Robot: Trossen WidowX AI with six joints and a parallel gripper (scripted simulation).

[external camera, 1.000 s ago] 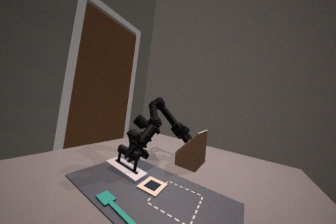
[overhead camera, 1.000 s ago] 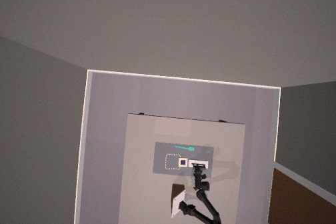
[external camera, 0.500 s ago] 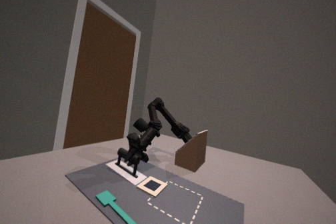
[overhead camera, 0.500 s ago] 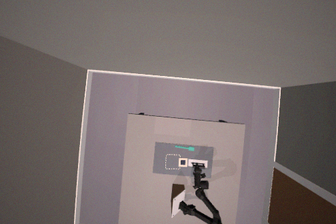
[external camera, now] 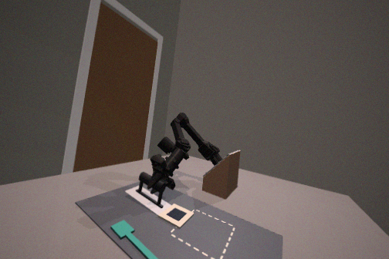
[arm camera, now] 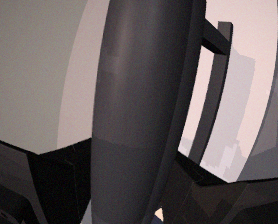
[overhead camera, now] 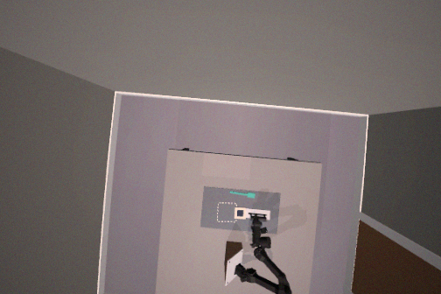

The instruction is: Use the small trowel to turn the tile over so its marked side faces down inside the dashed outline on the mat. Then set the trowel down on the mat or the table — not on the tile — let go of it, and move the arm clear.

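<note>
My gripper tip is 11 cm to the right of the tile, 5 cm above it and 4 cm past it. The rest, counted from my gripper tip: grey mat (11 cm to the left, 8 cm below, 2 cm behind); teal trowel (12 cm ahead, 11 cm to the left, 5 cm below).
</note>
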